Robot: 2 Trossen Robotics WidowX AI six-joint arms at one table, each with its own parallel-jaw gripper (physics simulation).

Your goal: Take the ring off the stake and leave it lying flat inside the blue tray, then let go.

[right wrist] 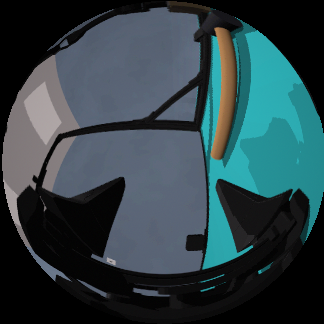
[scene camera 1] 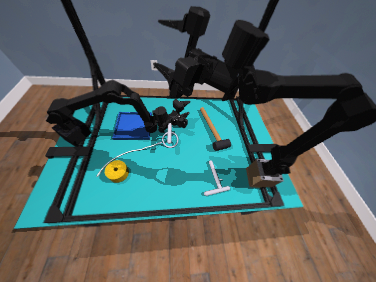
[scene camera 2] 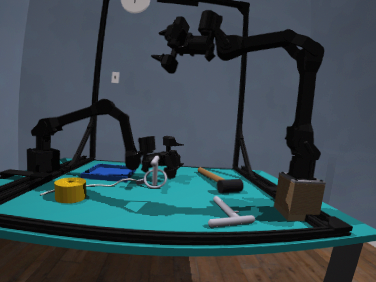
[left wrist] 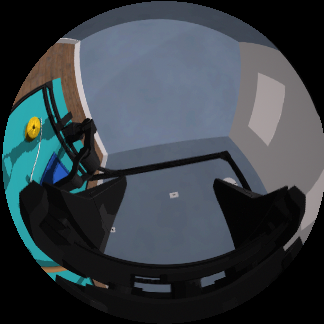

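Where they show: left gripper, fingertip midpoint: (scene camera 1: 156, 44) (scene camera 2: 155, 44) (left wrist: 171, 182); right gripper, fingertip midpoint: (right wrist: 172, 183) (scene camera 1: 189, 107) (scene camera 2: 183, 154); left arm's base, origin of the base link: (scene camera 1: 269, 169) (scene camera 2: 301, 176); right arm's base, origin of the base link: (scene camera 1: 68, 125) (scene camera 2: 43, 149) (left wrist: 77, 130).
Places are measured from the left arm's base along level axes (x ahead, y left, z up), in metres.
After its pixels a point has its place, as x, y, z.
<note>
A white ring (scene camera 1: 177, 140) {0.429, -0.164, -0.083} (scene camera 2: 145, 178) {0.506, -0.159, -0.089} hangs upright at a white stake (scene camera 1: 169, 132) {0.471, -0.156, -0.006} (scene camera 2: 155, 170) {0.470, -0.166, -0.055} near the table's middle; whether it rests on the stake's top arm is too small to tell. The blue tray (scene camera 1: 132, 126) {0.701, -0.251, -0.111} (scene camera 2: 107, 173) {0.703, -0.242, -0.111} (left wrist: 56, 171) {0.731, -0.234, -0.111} lies left of and behind the stake in the scene views. My right gripper (scene camera 1: 187, 112) {0.378, -0.358, -0.012} (scene camera 2: 181, 156) {0.378, -0.358, -0.012} (right wrist: 172, 183) {0.378, -0.358, -0.012} is open and empty, low behind and slightly right of the stake, apart from the ring. My left gripper (scene camera 1: 157, 42) {0.494, -0.115, 0.401} (scene camera 2: 156, 45) {0.494, -0.115, 0.401} (left wrist: 171, 182) {0.494, -0.115, 0.401} is open and empty, high above the table. Ring and stake do not show in the right wrist view.
A mallet (scene camera 1: 211, 127) {0.234, -0.285, -0.089} (scene camera 2: 230, 186) {0.184, -0.142, -0.086} (right wrist: 228, 90) {0.251, -0.320, -0.092} lies right of the right gripper. A white T-shaped piece (scene camera 1: 217, 191) {0.220, 0.088, -0.098} (scene camera 2: 231, 221) {0.223, 0.093, -0.103} lies front right. A yellow roll (scene camera 1: 120, 175) {0.662, 0.060, -0.067} (scene camera 2: 70, 191) {0.665, 0.070, -0.082} lies front left, near a white cord (scene camera 1: 131, 151) {0.663, -0.086, -0.111}. A wooden block (scene camera 2: 300, 196) {0.024, 0.050, -0.044} bears the left arm.
</note>
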